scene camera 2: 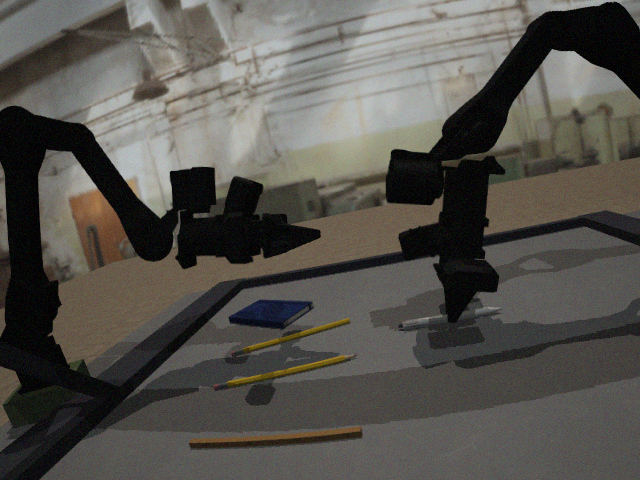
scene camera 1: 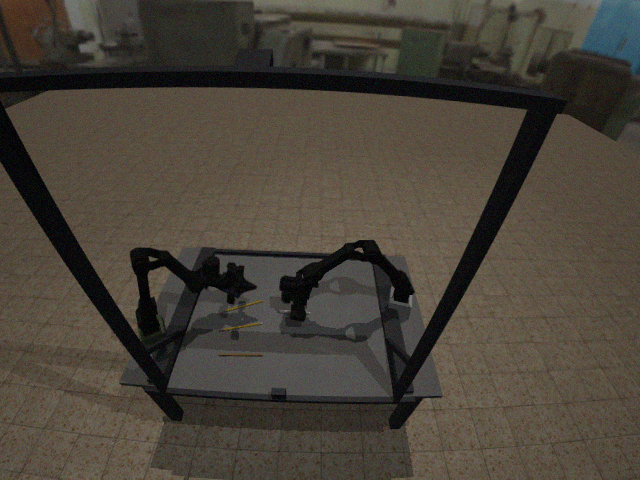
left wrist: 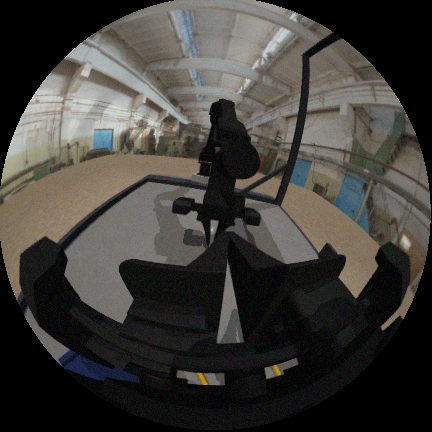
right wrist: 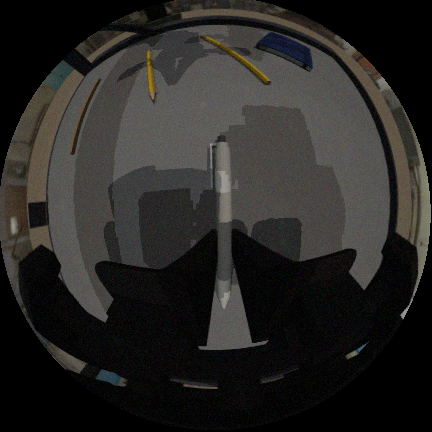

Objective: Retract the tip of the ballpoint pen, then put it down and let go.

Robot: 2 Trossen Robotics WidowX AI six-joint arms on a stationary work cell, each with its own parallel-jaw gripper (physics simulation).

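Pixels of known places: left gripper, fingertip midpoint: [scene camera 2: 320, 234] [scene camera 1: 256, 287] [left wrist: 226, 236]; right gripper, fingertip midpoint: [scene camera 2: 451, 320] [right wrist: 223, 234]; left arm's base, link origin: [scene camera 1: 150, 327]; right arm's base, link origin: [scene camera 1: 401, 296] [left wrist: 203, 174].
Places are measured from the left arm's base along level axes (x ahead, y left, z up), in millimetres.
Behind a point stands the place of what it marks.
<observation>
The white ballpoint pen [scene camera 2: 485, 311] @(z -32, x 616, y -208 mm) [right wrist: 222, 177] @(z -28, x 543, y -157 mm) [scene camera 1: 285, 310] @(z -29, x 545, y -155 mm) lies on the grey table [scene camera 2: 390, 429] @(z -40, x 397, y -313 mm), its button end pointing away from the wrist camera and its tip showing between the fingers. My right gripper [scene camera 2: 456, 316] @(z -38, x 577, y -178 mm) [right wrist: 223, 234] @(z -38, x 577, y -178 mm) [scene camera 1: 298, 315] @(z -38, x 577, y -178 mm) points straight down at table height and is shut on the pen's barrel near the tip end. My left gripper [scene camera 2: 315, 233] @(z 114, x 449, y -91 mm) [scene camera 1: 253, 287] @(z 114, x 449, y -91 mm) [left wrist: 226, 236] @(z 114, x 449, y -91 mm) is shut and empty. It hangs level in the air to the left, above the notebook, pointing towards the right arm.
A blue notebook [scene camera 2: 270, 311] @(z -28, x 383, y 86 mm) [right wrist: 287, 48] @(z -28, x 404, y 68 mm), two yellow pencils [scene camera 2: 294, 335] @(z -34, x 389, y -43 mm) [scene camera 2: 285, 371] @(z -34, x 346, y -142 mm) [scene camera 1: 242, 306] @(z -35, x 385, y -42 mm) [scene camera 1: 242, 327] @(z -36, x 343, y -143 mm) and a thin wooden stick [scene camera 2: 275, 437] @(z -33, x 300, y -265 mm) [scene camera 1: 240, 354] @(z -33, x 296, y -262 mm) lie on the left half of the table. Black frame posts [scene camera 1: 494, 219] @(z 788, x 715, y -706 mm) stand around the cell.
</observation>
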